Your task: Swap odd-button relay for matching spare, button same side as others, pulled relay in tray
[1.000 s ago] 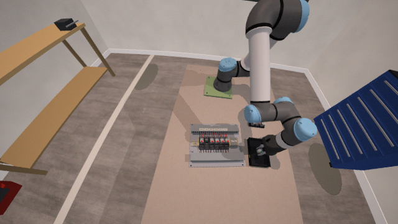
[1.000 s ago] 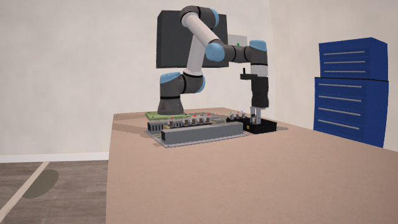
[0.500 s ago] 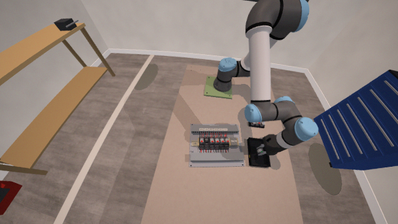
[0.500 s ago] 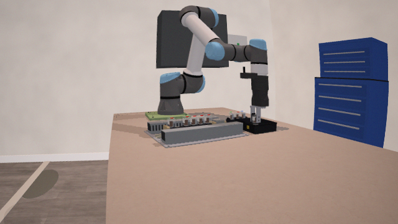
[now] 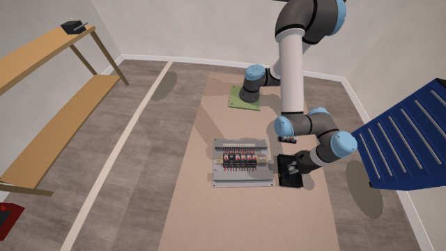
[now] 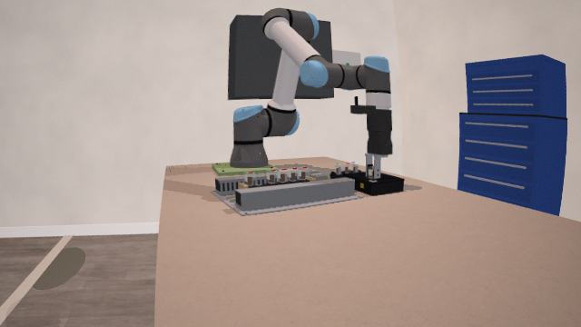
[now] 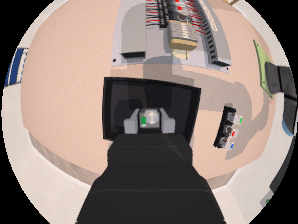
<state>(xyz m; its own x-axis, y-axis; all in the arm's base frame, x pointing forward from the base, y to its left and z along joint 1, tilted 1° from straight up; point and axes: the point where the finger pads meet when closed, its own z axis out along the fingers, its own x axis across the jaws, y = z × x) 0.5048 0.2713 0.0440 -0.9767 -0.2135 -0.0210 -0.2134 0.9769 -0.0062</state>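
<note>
The black tray lies 30 mm below my hand. Also, from my hand: grey panel: 10 mm behind, 260 mm to the right, 50 mm below; black spare holder: 190 mm behind, 40 mm below.
</note>
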